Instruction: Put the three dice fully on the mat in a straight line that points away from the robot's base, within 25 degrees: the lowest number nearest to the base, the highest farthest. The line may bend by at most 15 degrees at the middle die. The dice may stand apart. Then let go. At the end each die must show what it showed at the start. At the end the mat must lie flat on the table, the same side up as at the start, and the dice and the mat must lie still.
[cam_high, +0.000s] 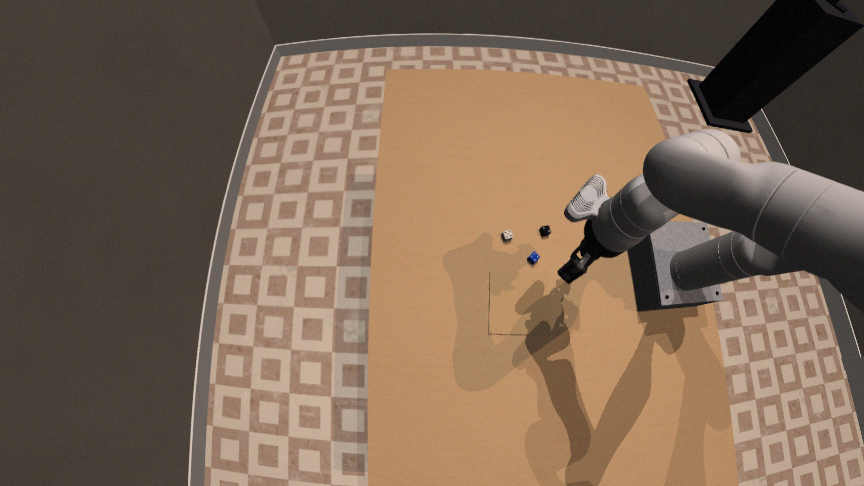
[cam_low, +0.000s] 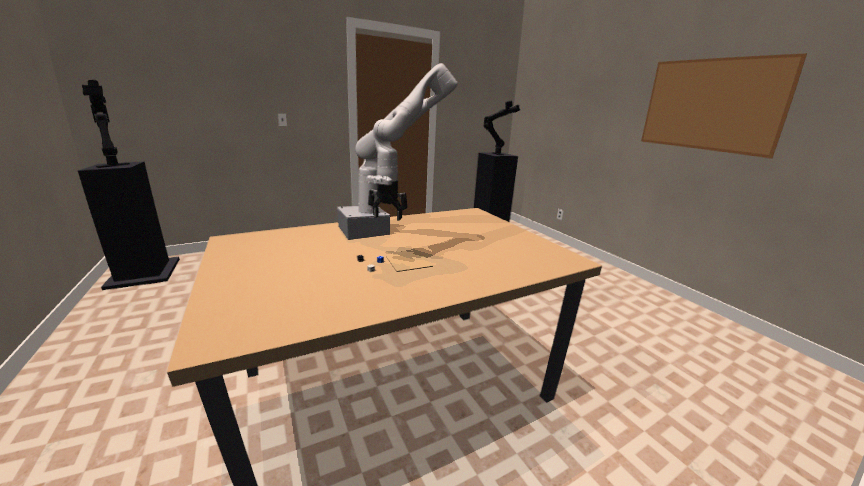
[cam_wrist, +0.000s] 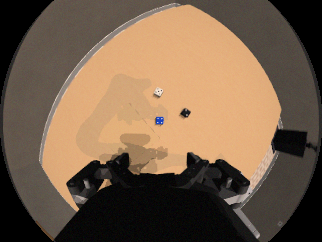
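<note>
My hand is 11 cm to the left of the black die and 15 cm above it. From my hand the other things lie so: blue die: 4 cm ahead, 4 cm to the right, 15 cm below; then mat: 7 cm ahead, 6 cm to the left, 16 cm below; then white die: 10 cm ahead, 9 cm to the right, 15 cm below.
</note>
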